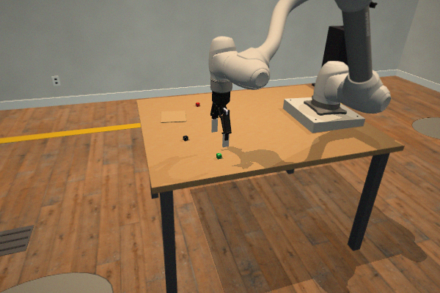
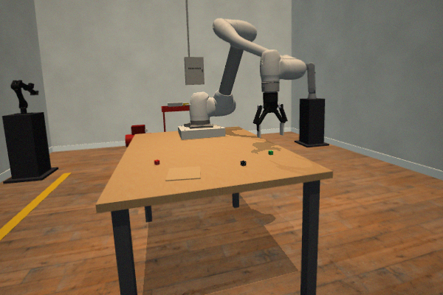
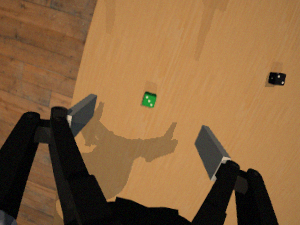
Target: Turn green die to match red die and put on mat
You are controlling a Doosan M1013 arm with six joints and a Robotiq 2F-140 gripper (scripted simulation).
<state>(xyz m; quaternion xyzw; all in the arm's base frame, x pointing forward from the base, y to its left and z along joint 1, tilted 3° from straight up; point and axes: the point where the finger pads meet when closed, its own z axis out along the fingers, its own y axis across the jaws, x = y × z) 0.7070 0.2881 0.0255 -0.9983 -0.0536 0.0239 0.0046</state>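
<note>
The green die is 10 cm below my hand. Round my hand: black die 12 cm ahead, 19 cm to the right, 10 cm below; then tan mat 15 cm ahead, 46 cm to the right, 11 cm below; then red die 1 cm behind, 59 cm to the right, 10 cm below.
</note>
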